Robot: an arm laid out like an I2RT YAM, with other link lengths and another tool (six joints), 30 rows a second.
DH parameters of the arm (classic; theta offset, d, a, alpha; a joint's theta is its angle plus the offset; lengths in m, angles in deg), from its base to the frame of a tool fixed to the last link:
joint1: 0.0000 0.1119 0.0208 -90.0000
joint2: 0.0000 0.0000 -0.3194 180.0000
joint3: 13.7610 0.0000 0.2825 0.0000
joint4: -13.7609 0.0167 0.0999 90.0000
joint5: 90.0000 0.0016 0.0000 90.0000
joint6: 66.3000 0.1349 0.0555 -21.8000
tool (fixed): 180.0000 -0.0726 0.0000 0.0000
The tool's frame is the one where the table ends.
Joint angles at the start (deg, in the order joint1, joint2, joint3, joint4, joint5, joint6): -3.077 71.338 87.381 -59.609 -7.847 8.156
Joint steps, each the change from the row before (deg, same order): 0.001 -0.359 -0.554 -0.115 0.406 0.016; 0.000 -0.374 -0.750 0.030 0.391 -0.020; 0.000 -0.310 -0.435 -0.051 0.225 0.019; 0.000 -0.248 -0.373 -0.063 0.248 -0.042; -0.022 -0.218 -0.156 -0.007 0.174 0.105; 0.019 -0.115 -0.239 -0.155 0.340 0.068; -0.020 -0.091 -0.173 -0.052 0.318 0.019; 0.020 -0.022 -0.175 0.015 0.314 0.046; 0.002 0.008 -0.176 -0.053 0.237 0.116; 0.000 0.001 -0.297 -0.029 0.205 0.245
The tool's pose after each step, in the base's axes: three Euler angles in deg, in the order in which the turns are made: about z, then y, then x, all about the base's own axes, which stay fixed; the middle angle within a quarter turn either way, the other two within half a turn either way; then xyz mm. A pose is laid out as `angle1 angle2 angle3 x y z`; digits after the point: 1 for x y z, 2 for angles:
-35.93 35.88 -146.75 250.2 -62.0 399.7
-35.41 35.72 -147.32 248.1 -62.4 397.0
-35.11 35.66 -147.63 246.2 -62.5 395.7
-34.83 35.57 -147.99 244.6 -62.8 394.5
-34.63 35.72 -148.16 243.3 -62.9 394.4
-34.15 35.61 -148.61 242.0 -63.2 393.4
-33.78 35.62 -149.03 241.2 -63.6 392.7
-33.44 35.61 -149.41 240.9 -63.8 391.9
-33.02 35.52 -149.73 240.6 -64.0 390.8
-32.47 35.38 -150.00 240.2 -64.0 389.0

